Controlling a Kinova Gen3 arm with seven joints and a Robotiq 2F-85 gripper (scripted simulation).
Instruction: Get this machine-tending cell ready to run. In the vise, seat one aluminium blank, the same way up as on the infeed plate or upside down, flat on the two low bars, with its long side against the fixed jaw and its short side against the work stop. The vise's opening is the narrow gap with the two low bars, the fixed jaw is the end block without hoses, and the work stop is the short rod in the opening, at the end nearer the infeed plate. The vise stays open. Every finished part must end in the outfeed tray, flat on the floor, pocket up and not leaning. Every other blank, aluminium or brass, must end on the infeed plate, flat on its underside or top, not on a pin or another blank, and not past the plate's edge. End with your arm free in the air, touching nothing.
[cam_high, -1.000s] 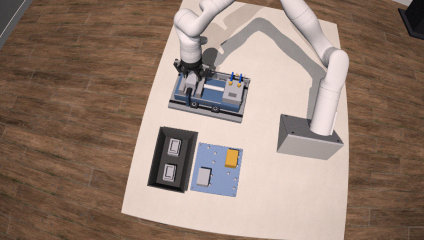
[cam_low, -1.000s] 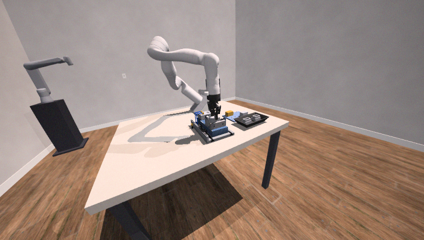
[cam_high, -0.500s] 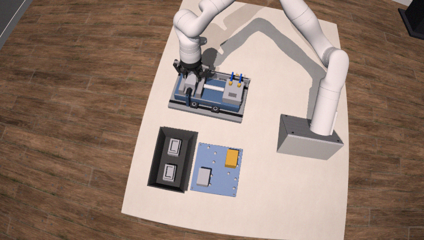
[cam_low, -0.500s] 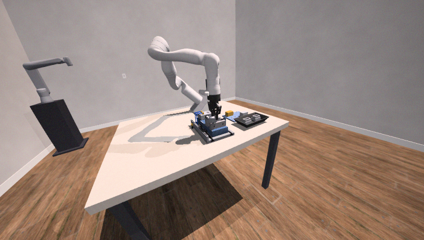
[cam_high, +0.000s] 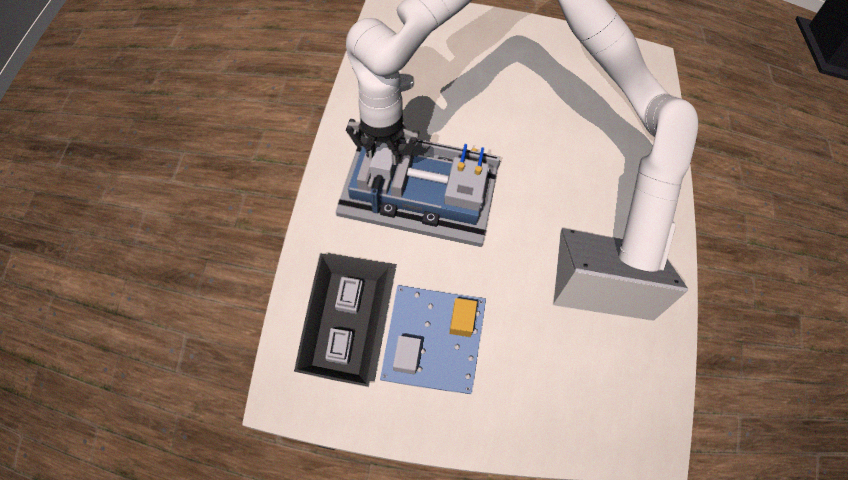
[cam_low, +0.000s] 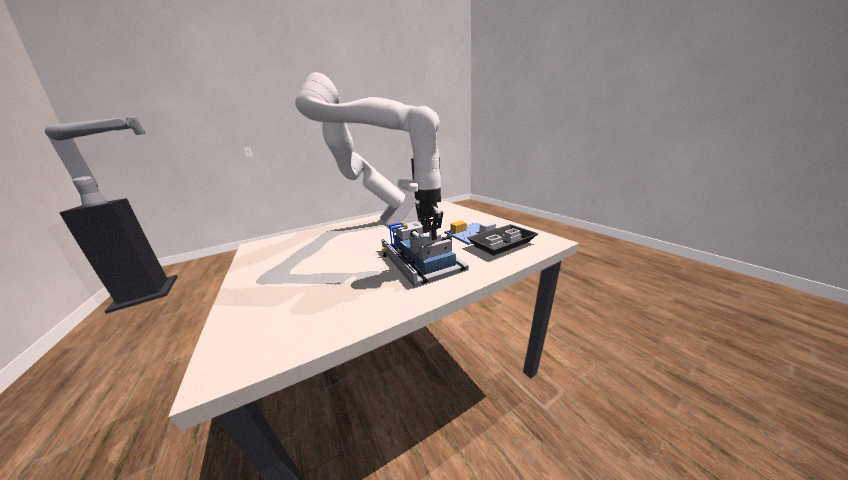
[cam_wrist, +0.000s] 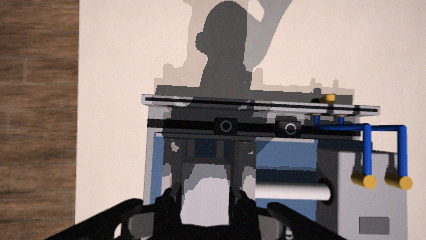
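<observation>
My gripper is now 9 cm past the white rod, 2 cm to the right of it and 4 cm above it. From my hand the other things lie so: hose block (16 cm behind, 3 cm to the left, 4 cm below); then blue vise (7 cm behind, 1 cm to the left, 8 cm below); then brass blank (17 cm behind, 28 cm to the left, 9 cm below).
</observation>
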